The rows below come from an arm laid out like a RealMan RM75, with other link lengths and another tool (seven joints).
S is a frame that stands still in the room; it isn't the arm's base.
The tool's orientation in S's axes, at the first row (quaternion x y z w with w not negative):
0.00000 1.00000 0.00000 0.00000
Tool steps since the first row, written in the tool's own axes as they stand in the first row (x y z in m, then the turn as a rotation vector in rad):
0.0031 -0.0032 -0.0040 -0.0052 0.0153 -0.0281
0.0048 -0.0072 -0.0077 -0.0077 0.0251 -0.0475
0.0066 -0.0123 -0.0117 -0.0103 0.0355 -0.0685
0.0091 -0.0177 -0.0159 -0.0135 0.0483 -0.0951
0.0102 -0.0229 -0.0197 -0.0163 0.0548 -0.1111
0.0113 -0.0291 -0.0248 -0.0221 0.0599 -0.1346
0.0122 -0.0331 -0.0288 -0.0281 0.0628 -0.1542
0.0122 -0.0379 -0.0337 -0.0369 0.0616 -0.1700
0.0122 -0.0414 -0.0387 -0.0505 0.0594 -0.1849
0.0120 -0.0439 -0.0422 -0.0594 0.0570 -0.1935
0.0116 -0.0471 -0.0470 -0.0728 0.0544 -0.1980
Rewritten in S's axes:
-0.0031 -0.0032 0.0040 0.0052 0.0153 0.0281
-0.0048 -0.0072 0.0077 0.0077 0.0251 0.0475
-0.0066 -0.0123 0.0117 0.0103 0.0355 0.0685
-0.0091 -0.0177 0.0159 0.0135 0.0483 0.0951
-0.0102 -0.0229 0.0197 0.0163 0.0548 0.1111
-0.0113 -0.0291 0.0248 0.0221 0.0599 0.1346
-0.0122 -0.0331 0.0288 0.0281 0.0628 0.1542
-0.0122 -0.0379 0.0337 0.0369 0.0616 0.1700
-0.0122 -0.0414 0.0387 0.0505 0.0594 0.1849
-0.0120 -0.0439 0.0422 0.0594 0.0570 0.1935
-0.0116 -0.0471 0.0470 0.0728 0.0544 0.1980

